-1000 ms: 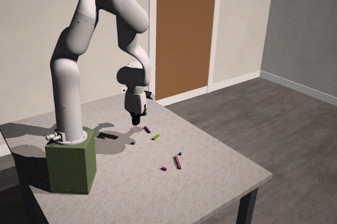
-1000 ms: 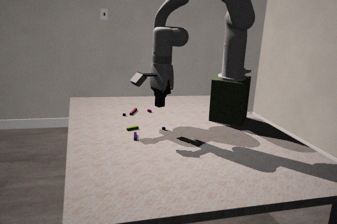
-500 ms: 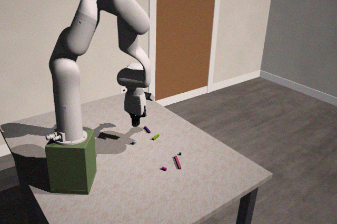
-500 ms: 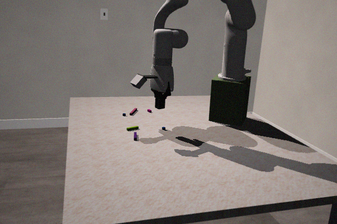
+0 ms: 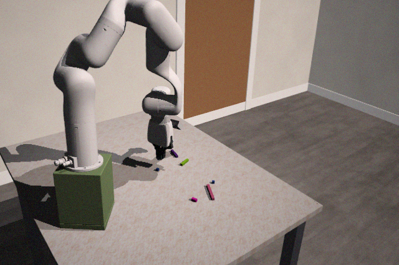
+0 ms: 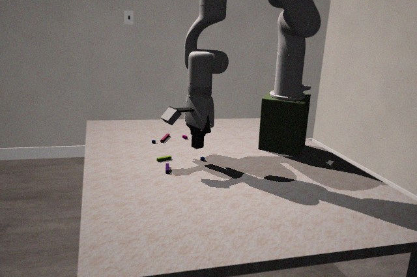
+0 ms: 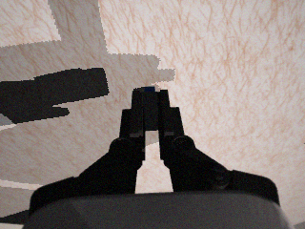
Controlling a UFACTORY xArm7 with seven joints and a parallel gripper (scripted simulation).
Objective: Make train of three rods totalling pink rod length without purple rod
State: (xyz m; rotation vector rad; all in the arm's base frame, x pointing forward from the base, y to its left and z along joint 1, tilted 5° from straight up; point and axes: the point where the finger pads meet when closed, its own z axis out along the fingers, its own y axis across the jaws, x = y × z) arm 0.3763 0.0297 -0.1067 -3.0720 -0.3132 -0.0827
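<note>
The lime rod is 100 mm ahead of my hand, 50 mm to the right of it and 60 mm below it. Round my hand: grey rod (20 mm below); purple rod (120 mm ahead, 40 mm to the left, 60 mm below); magenta rod (70 mm behind, 250 mm to the right, 60 mm below).
</note>
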